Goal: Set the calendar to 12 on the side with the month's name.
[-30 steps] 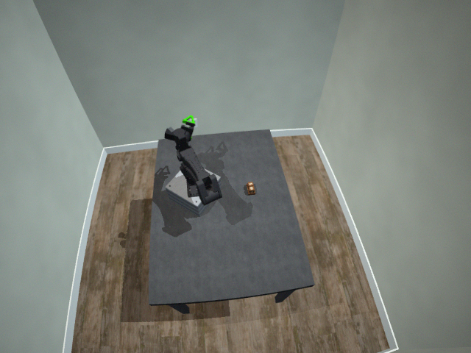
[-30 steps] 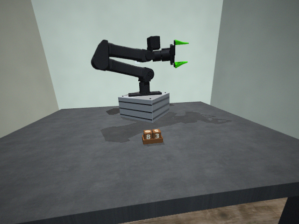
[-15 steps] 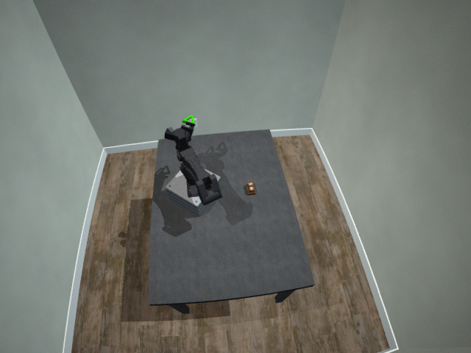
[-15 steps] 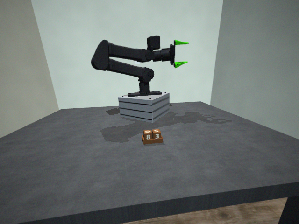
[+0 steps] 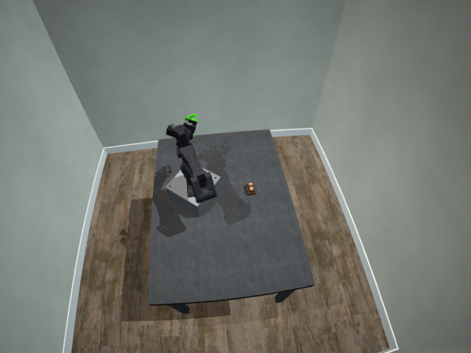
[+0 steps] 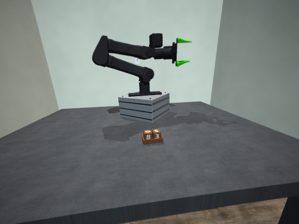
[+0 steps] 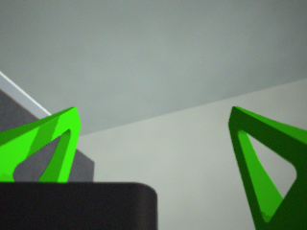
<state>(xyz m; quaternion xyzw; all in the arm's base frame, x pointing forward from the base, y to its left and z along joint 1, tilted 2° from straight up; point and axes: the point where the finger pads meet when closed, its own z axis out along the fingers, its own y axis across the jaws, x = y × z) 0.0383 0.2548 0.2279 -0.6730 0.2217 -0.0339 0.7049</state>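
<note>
Now: the brown tray 290 mm ahead of my hand, 270 mm to the right of it and 350 mm below it.
</note>
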